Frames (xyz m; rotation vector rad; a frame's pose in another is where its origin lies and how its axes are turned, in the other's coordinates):
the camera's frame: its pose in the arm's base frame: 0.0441 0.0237 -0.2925 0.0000 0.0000 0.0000
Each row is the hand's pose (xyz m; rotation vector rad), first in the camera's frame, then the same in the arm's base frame.
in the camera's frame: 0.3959 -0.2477 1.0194 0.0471 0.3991 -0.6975
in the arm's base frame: 0.4400 -0.2240 0.7269 0.0471 0.3991 -0.6975
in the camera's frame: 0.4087 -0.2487 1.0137 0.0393 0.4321 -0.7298
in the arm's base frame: 0.4528 -0.2250 0.7212 0.0393 0.4321 -0.7298
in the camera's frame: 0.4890 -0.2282 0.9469 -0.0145 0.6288 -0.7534
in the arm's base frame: 0.5331 -0.2045 0.6544 -0.0145 0.6288 -0.7534
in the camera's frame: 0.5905 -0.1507 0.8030 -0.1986 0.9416 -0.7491
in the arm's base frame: 0.6346 -0.1270 0.5105 -0.1986 0.9416 -0.7491
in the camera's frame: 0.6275 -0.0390 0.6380 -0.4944 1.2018 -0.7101
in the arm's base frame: 0.6716 -0.0153 0.3455 -0.4944 1.2018 -0.7101
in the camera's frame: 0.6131 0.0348 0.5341 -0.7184 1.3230 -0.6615
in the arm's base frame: 0.6572 0.0585 0.2416 -0.7184 1.3230 -0.6615
